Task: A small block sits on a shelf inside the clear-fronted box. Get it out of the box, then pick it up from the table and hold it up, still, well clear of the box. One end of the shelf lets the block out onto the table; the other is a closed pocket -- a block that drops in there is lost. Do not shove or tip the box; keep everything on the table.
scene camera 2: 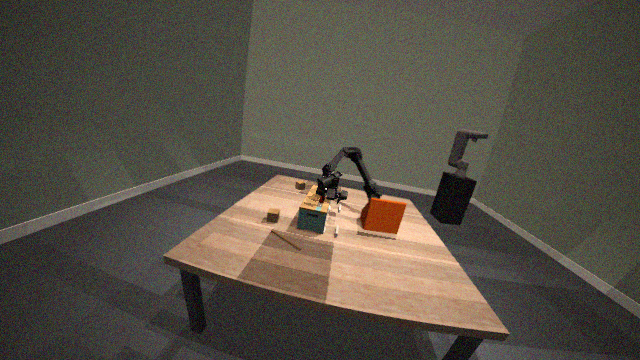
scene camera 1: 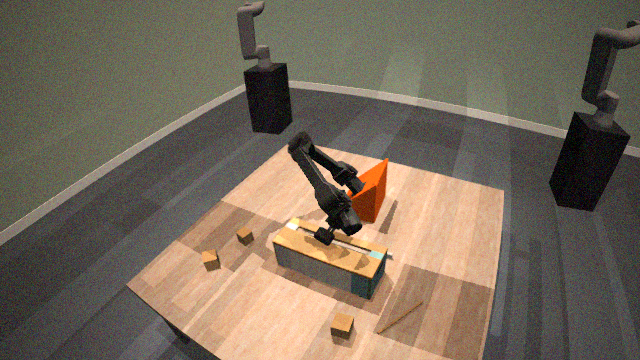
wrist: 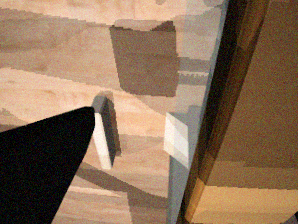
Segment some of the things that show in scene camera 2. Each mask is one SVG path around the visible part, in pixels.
A long box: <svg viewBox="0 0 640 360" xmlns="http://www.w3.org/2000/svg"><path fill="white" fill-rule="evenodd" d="M313 185L299 207L297 228L323 234L326 230L325 225L328 213L331 210L331 200L327 200L327 193L325 193L324 203L320 203L321 196L316 194L318 186Z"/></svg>
